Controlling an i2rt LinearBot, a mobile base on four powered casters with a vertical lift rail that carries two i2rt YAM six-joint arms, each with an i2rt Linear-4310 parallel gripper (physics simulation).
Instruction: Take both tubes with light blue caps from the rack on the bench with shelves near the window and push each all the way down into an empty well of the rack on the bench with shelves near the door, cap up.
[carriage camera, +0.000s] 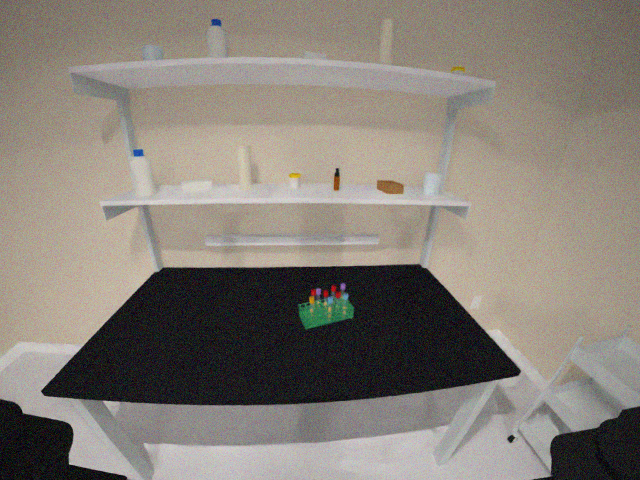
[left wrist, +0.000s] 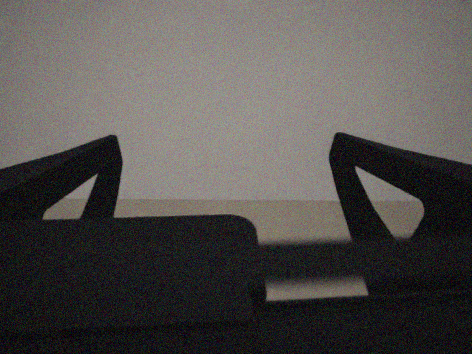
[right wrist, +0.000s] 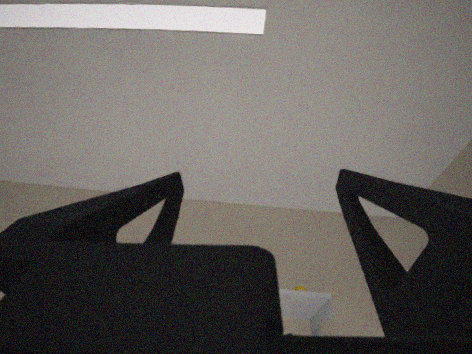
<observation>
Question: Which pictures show the left gripper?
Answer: The left wrist view only.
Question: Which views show the green tube rack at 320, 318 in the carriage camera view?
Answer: The carriage camera view only.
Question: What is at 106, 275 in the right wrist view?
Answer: The right gripper.
</observation>
